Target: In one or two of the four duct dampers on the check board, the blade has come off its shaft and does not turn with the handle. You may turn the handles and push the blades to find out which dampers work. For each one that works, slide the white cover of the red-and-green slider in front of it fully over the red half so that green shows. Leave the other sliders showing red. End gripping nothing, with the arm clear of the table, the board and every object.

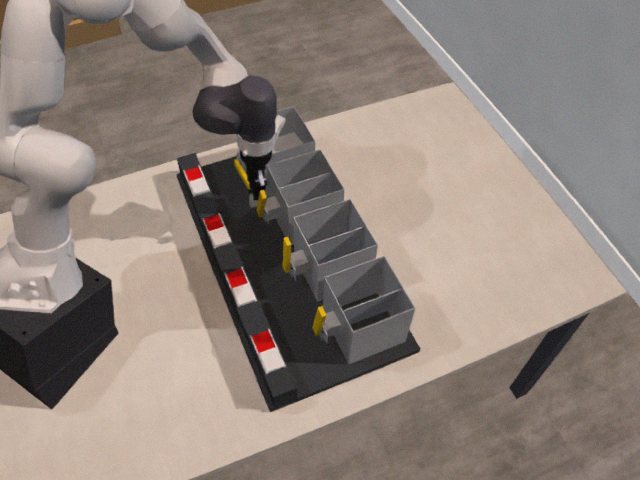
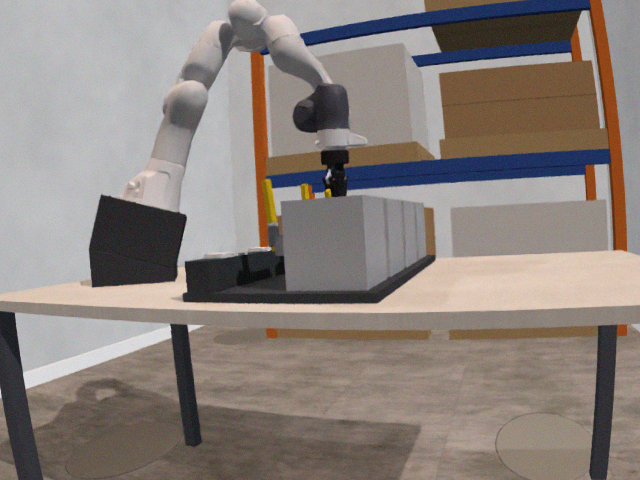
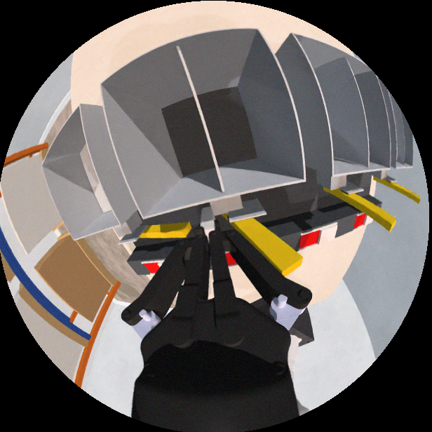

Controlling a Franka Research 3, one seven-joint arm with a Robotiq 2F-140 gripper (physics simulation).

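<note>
The check board (image 1: pixel 356 373) (image 2: pixel 289 296) bears four ducts and four sliders. Each slider shows red beside its white cover (image 1: pixel 200 186) (image 1: pixel 220 237) (image 1: pixel 243 294) (image 1: pixel 271 360); no green shows. The farthest yellow handle (image 1: pixel 241 173) (image 3: pixel 167 230) is slanted. The second handle (image 1: pixel 262 204) (image 3: pixel 267 245), third handle (image 1: pixel 286 254) (image 3: pixel 367 207) and nearest handle (image 1: pixel 318 321) stand up. The second duct's blade (image 3: pixel 200 120) is edge-on; blade edges also cross the two nearer ducts. The farthest blade is unclear. My gripper (image 1: pixel 256 195) (image 3: pixel 208 214) is shut and empty, low beside the second handle; contact is unclear.
The duct walls (image 1: pixel 379 335) (image 2: pixel 325 245) rise right beside the handles. The robot's black base block (image 1: pixel 77 335) (image 2: pixel 136 240) stands across the sliders from the ducts. A shelf rack (image 2: pixel 258 129) with boxes stands behind the table (image 1: pixel 491 206) (image 2: pixel 516 284).
</note>
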